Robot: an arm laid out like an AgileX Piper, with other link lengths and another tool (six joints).
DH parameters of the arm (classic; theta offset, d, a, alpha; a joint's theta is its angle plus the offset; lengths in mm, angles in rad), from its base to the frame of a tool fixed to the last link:
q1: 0 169.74 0 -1.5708
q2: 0.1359 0 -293.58 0
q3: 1.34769 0 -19.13 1.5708
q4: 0 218.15 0 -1.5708
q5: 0 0 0 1.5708
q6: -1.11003 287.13 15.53 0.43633
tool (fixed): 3.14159 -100.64 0 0
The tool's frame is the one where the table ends.
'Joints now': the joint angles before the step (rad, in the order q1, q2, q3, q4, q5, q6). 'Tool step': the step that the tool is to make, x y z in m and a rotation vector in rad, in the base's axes. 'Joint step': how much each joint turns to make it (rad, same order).
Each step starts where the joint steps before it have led.
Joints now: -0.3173 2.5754 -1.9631 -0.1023 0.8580 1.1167
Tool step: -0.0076 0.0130 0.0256 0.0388 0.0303 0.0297
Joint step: 0.0088 -0.0546 -0.0004 0.0450 0.0930 -0.0497
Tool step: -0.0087 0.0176 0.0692 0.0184 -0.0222 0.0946
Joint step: 0.0184 -0.1492 0.0000 0.0452 0.1306 -0.0990
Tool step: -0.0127 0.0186 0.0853 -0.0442 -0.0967 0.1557
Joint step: 0.0338 -0.1935 0.0014 0.0121 0.0863 -0.1282
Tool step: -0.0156 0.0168 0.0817 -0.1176 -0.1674 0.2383
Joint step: 0.0434 -0.1950 0.0041 0.0001 0.0002 -0.2088
